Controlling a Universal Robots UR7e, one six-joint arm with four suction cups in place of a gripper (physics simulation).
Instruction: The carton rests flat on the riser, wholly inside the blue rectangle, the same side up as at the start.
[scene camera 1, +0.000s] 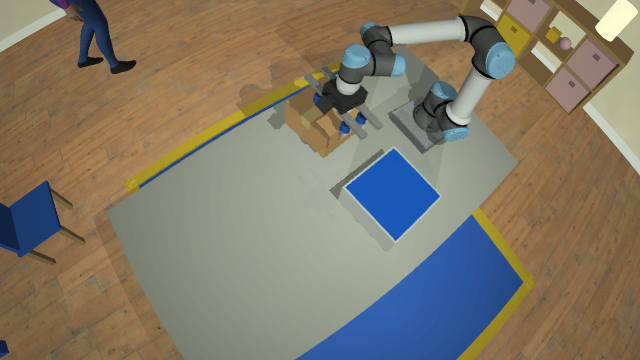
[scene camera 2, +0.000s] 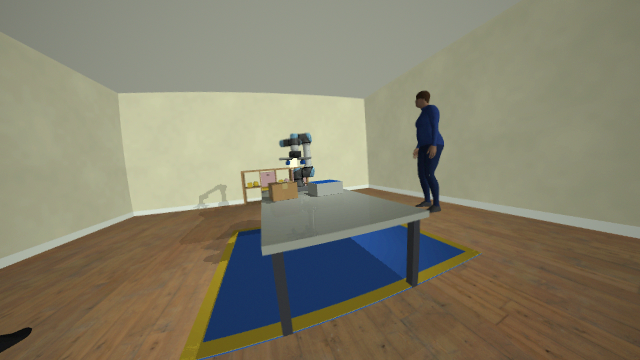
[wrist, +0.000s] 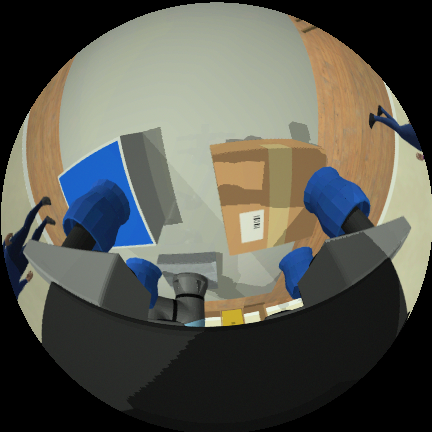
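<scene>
The brown carton (scene camera 1: 310, 131) (scene camera 2: 283, 192) (wrist: 240, 175) rests flat on the table, apart from the riser, with a tape strip and a white label on its upper face in the wrist view. The pale grey riser (scene camera 1: 367, 220) (scene camera 2: 327, 189) (wrist: 137, 155) stands beside it. The blue rectangle (scene camera 1: 393, 195) (scene camera 2: 325, 182) (wrist: 100, 165) covers most of the riser's top, with nothing on it. My gripper (scene camera 1: 343, 102) (scene camera 2: 295, 162) (wrist: 219, 242) is open, its blue cups pointing down and holding nothing. It hangs above the carton, offset toward the arm's base; scene camera 1 hides one cup.
The grey table (scene camera 1: 225, 225) (scene camera 2: 340, 215) (wrist: 200, 75) carries the carton, the riser and the arm's base plate (scene camera 1: 406, 125) (wrist: 187, 259). A shelf unit (scene camera 1: 539, 65) stands behind the arm. A person (scene camera 1: 95, 30) (scene camera 2: 429, 130) and a blue chair (scene camera 1: 35, 217) are off the table.
</scene>
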